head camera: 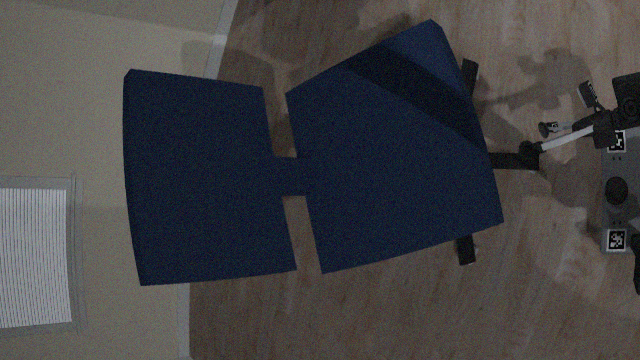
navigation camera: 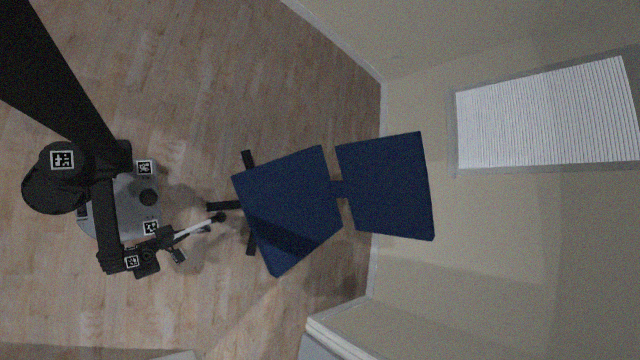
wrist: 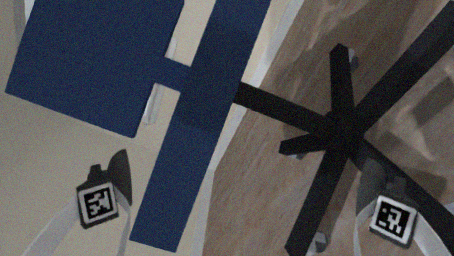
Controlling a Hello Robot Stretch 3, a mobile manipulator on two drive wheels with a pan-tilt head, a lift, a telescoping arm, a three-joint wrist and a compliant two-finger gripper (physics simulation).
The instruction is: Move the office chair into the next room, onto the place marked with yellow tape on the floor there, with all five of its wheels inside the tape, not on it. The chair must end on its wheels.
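Places are measured from the robot's base along level axes (x left, y back, z up), in millimetres.
Where they show: gripper, fingertip midpoint: (head camera: 529,140) (navigation camera: 217,221); robot's base, origin of the base link: (head camera: 615,190) (navigation camera: 147,196).
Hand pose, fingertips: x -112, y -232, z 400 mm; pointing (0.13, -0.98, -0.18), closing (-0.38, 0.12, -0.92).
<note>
Each offset is from my fingertips to the centre of the thing. "*": to the spot under its first point.
The blue office chair {* dx +89, dy -325, dz +70 mm} (head camera: 395,185) (navigation camera: 295,200) (wrist: 210,100) stands upright near the wall. Its backrest (head camera: 205,185) (navigation camera: 387,185) (wrist: 95,55) is on the wall side. Its black base {* dx +21, dy -133, dz -293 mm} (head camera: 510,161) (navigation camera: 223,205) (wrist: 345,130) spreads below the seat, and small grey wheels show in part in the wrist view. My gripper (head camera: 539,139) (navigation camera: 212,223) (wrist: 242,174) is open, fingers wide apart, just off the seat's front edge on the side away from the backrest, near one base leg in the top views. It holds no part of the chair. The yellow tape does not show.
A beige wall (head camera: 100,125) (navigation camera: 500,210) with a white-blinded window (head camera: 35,255) (navigation camera: 540,120) rises behind the backrest. White trim (navigation camera: 340,335) stands at the bottom of the navigation view, near a wall corner. My base (head camera: 620,210) (navigation camera: 132,200) is on the wooden floor facing the chair's front.
</note>
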